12 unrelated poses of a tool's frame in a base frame.
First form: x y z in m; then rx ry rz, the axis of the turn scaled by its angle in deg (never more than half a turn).
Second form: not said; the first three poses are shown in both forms.
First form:
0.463, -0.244, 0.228, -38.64, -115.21, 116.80
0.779, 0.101, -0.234, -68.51, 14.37, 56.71
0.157, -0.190, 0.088, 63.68, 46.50, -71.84
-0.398, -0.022, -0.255, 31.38, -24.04, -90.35
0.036, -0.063, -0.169, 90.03, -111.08, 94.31
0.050, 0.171, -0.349, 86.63, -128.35, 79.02
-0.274, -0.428, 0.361, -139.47, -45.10, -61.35
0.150, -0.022, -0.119, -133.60, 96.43, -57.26
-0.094, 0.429, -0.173, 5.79, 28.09, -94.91
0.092, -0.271, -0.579, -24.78, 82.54, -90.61
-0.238, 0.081, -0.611, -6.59, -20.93, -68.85
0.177, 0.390, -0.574, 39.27, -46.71, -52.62
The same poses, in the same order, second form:
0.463, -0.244, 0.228, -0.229, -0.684, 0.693, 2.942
0.779, 0.101, -0.234, -0.760, 0.160, 0.629, 1.572
0.157, -0.190, 0.088, 0.597, 0.436, -0.673, 1.862
-0.398, -0.022, -0.255, 0.318, -0.244, -0.916, 1.721
0.036, -0.063, -0.169, 0.526, -0.649, 0.551, 2.989
0.050, 0.171, -0.349, 0.498, -0.738, 0.455, 3.034
-0.274, -0.428, 0.361, -0.878, -0.284, -0.386, 2.773
0.150, -0.022, -0.119, -0.766, 0.553, -0.328, 3.044
-0.094, 0.429, -0.173, 0.058, 0.283, -0.957, 1.730
0.092, -0.271, -0.579, -0.198, 0.660, -0.725, 2.183
-0.238, 0.081, -0.611, -0.091, -0.290, -0.953, 1.261
0.177, 0.390, -0.574, 0.487, -0.580, -0.653, 1.406

